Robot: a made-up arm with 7 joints. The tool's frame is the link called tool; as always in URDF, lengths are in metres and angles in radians. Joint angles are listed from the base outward.
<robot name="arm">
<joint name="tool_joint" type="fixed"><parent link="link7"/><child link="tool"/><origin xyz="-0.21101 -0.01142 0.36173" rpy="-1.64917 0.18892 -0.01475"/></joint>
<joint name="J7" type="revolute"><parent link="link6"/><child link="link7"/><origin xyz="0.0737 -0.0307 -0.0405" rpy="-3.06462 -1.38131 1.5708"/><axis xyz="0 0 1"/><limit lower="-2.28" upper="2.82"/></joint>
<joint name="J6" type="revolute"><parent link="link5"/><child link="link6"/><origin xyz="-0.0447 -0.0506 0.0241" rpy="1.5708 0 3.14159"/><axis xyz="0 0 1"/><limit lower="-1.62" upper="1"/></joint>
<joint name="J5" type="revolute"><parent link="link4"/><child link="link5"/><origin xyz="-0.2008 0.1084 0.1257" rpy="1.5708 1.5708 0"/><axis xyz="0 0 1"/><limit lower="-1.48" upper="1.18"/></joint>
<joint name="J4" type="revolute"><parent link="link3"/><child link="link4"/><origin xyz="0.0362 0.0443 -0.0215" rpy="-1.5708 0 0"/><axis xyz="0 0 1"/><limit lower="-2.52" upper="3.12"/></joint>
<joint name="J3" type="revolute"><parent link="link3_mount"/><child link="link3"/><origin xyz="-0.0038 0.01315 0.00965" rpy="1.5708 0 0"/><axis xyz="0 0 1"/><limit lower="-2.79" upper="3.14"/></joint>
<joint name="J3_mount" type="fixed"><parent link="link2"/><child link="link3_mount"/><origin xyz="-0.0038 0.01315 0.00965" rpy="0 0 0"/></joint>
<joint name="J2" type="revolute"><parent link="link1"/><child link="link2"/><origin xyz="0.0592 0.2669 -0.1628" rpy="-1.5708 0 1.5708"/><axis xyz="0 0 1"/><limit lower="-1.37" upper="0.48"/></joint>
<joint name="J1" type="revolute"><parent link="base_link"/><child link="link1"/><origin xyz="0.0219 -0.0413 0.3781" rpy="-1.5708 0 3.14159"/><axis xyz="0 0 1"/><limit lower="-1.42" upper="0.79"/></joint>
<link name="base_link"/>
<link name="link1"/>
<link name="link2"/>
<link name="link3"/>
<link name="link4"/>
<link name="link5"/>
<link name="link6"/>
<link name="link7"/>
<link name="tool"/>
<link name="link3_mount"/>
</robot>
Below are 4 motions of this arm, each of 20 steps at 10 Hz.
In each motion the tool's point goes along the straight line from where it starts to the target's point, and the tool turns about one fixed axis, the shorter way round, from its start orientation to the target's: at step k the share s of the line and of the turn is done. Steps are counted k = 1, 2, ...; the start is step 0. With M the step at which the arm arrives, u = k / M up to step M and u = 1 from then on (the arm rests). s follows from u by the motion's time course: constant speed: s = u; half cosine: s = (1 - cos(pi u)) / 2; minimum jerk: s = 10 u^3 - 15 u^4 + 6 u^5.
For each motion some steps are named. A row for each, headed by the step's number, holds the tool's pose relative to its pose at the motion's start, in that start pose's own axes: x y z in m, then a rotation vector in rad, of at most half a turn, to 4 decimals.
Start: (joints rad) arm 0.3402 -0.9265 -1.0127 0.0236 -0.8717 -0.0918 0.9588
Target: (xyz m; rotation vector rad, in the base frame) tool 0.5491 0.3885 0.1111 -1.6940 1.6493 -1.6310
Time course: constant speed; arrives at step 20
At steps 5, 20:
5: -0.0049 0.1256 -0.0171 0.0251 -0.0072 -0.3549
20: -0.0195 0.5023 -0.0685 0.1003 -0.0289 -1.4195

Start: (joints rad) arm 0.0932 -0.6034 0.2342 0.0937 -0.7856 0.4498 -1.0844
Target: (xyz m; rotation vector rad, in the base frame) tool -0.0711 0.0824 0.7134 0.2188 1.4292 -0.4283
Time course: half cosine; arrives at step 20
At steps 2, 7, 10, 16, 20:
2: 0.0070 -0.0075 -0.0012 -0.0152 -0.0320 0.0097
7: 0.0784 -0.0839 -0.0134 -0.1700 -0.3574 0.1083
10: 0.1435 -0.1537 -0.0245 -0.3113 -0.6546 0.1984
16: 0.2597 -0.2781 -0.0443 -0.5632 -1.1842 0.3590
20: 0.2871 -0.3075 -0.0489 -0.6227 -1.3092 0.3969

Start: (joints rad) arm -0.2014 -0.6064 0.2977 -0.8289 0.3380 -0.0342 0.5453
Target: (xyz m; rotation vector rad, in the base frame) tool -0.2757 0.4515 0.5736 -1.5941 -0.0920 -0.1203
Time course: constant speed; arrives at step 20
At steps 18, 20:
18: -0.0637 -0.2004 -0.1961 -0.0105 -0.4530 -0.1805
20: -0.0707 -0.2226 -0.2179 -0.0116 -0.5033 -0.2005

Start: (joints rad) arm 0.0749 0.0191 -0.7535 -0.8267 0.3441 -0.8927 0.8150
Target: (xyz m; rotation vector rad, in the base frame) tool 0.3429 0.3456 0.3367 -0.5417 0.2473 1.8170
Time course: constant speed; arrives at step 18
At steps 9, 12, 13, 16, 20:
9: -0.0102 0.0708 -0.0514 -0.1927 -0.5248 0.0772
12: -0.0136 0.0944 -0.0685 -0.2569 -0.6997 0.1029
13: -0.0147 0.1022 -0.0742 -0.2783 -0.7581 0.1115
16: -0.0181 0.1258 -0.0914 -0.3426 -0.9330 0.1373
20: -0.0204 0.1416 -0.1028 -0.3854 -1.0496 0.1544

